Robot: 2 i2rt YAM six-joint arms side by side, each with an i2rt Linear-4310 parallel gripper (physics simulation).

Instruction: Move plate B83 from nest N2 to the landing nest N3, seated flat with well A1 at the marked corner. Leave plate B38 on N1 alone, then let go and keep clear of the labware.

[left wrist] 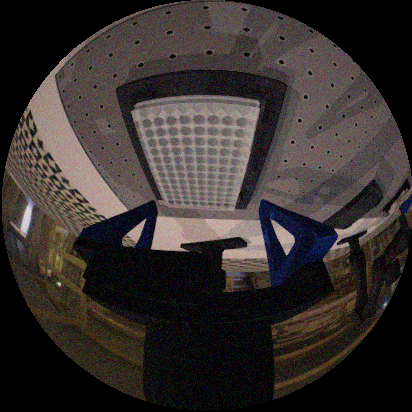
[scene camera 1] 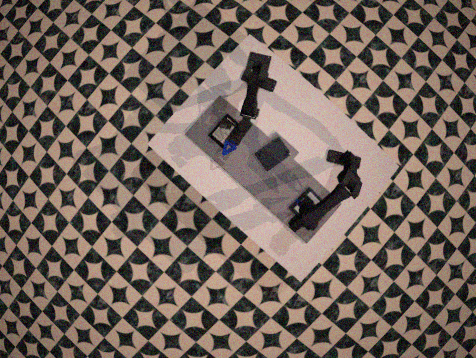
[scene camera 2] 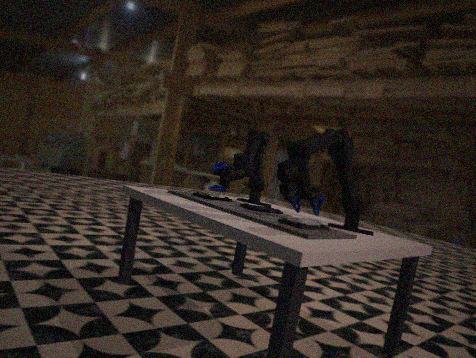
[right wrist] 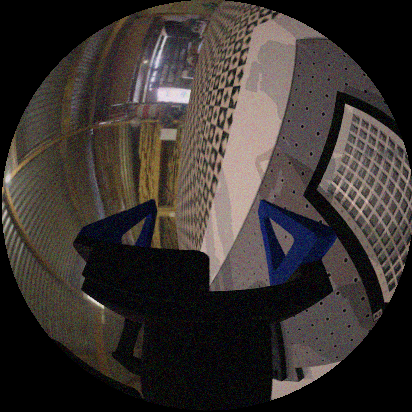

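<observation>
A clear plate with round wells [left wrist: 200, 145] lies in a dark nest [left wrist: 200, 82], looking flat within its frame. My left gripper [scene camera 2: 307, 207] [left wrist: 207, 205] is open above it, fingertips apart from it. A second plate [scene camera 1: 223, 131] [right wrist: 380, 190], with a square grid, sits in the nest [right wrist: 329, 145] at the upper left of scene camera 1. My right gripper [scene camera 1: 229, 147] [scene camera 2: 218, 177] [right wrist: 207, 204] is open and empty beside that nest. The middle nest [scene camera 1: 272, 151] [left wrist: 357, 202] shows as a dark block with no plate visible. Plate and nest names are not readable; the round-well plate's A1 corner cannot be told.
The nests stand on a grey perforated board [scene camera 1: 250, 165] on the pale table [scene camera 1: 320, 130]. A small A1 label [right wrist: 377, 315] is at a corner of the second plate's nest. The left arm [scene camera 1: 330, 202] covers part of the lower right nest in scene camera 1.
</observation>
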